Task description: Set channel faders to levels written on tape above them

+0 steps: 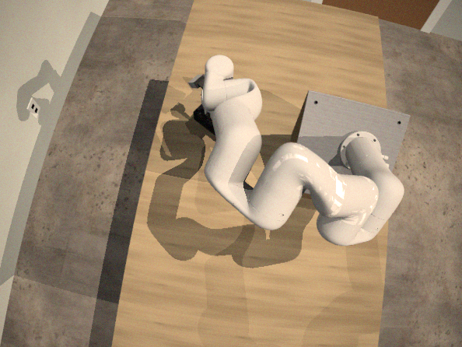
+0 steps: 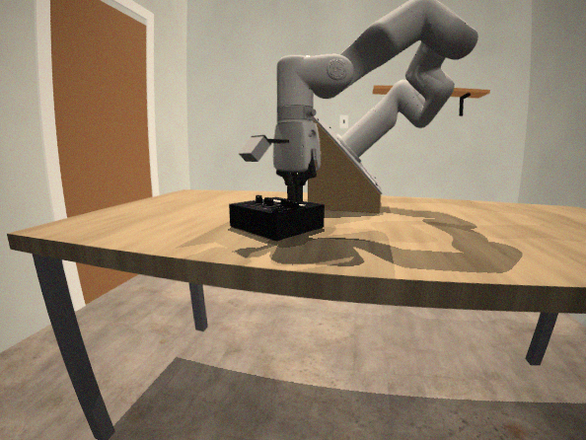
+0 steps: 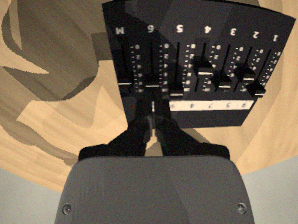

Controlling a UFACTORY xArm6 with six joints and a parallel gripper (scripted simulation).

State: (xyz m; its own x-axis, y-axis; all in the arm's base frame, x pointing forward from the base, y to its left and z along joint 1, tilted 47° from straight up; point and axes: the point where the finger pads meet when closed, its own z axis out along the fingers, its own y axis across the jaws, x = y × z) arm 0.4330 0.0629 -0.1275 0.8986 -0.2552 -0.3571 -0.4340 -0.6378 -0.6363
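The master fader cap lies 30 mm ahead of my hand, 10 mm to the left of it and 10 mm below it. Round my hand: channel 6 fader cap: 20 mm ahead, 10 mm to the right, 10 mm below; channel 4 fader cap: 10 mm ahead, 50 mm to the right, 10 mm below.
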